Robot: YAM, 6 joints.
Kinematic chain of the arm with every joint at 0, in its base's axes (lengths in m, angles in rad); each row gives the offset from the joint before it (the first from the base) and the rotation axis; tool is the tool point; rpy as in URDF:
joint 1: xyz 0 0 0.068 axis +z
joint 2: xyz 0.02 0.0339 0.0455 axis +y
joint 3: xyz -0.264 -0.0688 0 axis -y
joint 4: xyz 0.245 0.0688 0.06 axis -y
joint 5: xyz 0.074 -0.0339 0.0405 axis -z
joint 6: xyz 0.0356 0 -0.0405 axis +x
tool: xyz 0 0 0 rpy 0 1.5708 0
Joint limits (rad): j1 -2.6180..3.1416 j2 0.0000..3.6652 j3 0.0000..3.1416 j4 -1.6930..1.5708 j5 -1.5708..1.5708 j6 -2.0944..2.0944
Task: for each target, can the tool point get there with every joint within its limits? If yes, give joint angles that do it. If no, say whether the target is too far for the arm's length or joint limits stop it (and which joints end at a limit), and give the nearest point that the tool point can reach.
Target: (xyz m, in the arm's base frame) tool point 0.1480 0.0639 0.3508
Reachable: yes | joints 0.5129 0.9520 1.1438 -1.1049 0.4971 -1.7358
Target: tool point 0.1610 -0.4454 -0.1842
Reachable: yes | joints -1.1790 3.1357 1.8465 0.3847 0.6409 0.9768
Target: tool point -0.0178 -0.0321 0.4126
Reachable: yes | joints 0.0099 0.5058 1.3446 -1.4460 1.1131 -0.1564
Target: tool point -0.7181 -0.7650 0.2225
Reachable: no: too far | nearest point -0.4396 -0.4683 0.1794 | short by 0.409 m
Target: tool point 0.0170 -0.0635 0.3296
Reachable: yes | joints -1.5726 0.5115 0.9496 -1.1843 -0.5028 -1.4242
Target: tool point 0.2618 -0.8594 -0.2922
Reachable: no: too far | nearest point 0.1714 -0.5626 -0.1489 | short by 0.342 m
